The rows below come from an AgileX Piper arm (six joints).
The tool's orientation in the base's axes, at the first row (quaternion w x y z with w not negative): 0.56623, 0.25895, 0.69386, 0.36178
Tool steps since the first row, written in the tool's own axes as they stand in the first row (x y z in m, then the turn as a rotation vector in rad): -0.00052, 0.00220, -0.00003, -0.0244, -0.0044, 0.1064; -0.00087, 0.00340, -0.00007, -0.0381, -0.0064, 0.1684; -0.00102, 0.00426, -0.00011, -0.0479, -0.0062, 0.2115; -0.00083, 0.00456, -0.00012, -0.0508, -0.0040, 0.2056; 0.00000, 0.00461, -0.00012, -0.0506, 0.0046, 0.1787; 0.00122, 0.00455, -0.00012, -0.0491, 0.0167, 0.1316; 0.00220, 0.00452, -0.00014, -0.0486, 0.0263, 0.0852; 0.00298, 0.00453, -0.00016, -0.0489, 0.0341, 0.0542; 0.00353, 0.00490, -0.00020, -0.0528, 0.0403, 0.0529; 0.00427, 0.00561, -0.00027, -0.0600, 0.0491, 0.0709
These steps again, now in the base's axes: -0.00002, 0.00092, 0.00206, 0.1092, 0.0008, 0.0008; -0.00004, 0.00137, 0.00323, 0.1728, 0.0020, 0.0014; -0.00009, 0.00177, 0.00401, 0.2169, 0.0036, 0.0032; -0.00016, 0.00209, 0.00413, 0.2117, 0.0014, 0.0073; -0.00035, 0.00276, 0.00368, 0.1850, 0.0012, 0.0166; -0.00062, 0.00366, 0.00290, 0.1383, -0.0002, 0.0299; -0.00086, 0.00439, 0.00229, 0.0925, -0.0037, 0.0417; -0.00105, 0.00500, 0.00183, 0.0620, -0.0057, 0.0511; -0.00123, 0.00563, 0.00180, 0.0613, -0.0052, 0.0585; -0.00150, 0.00662, 0.00193, 0.0800, -0.0017, 0.0681
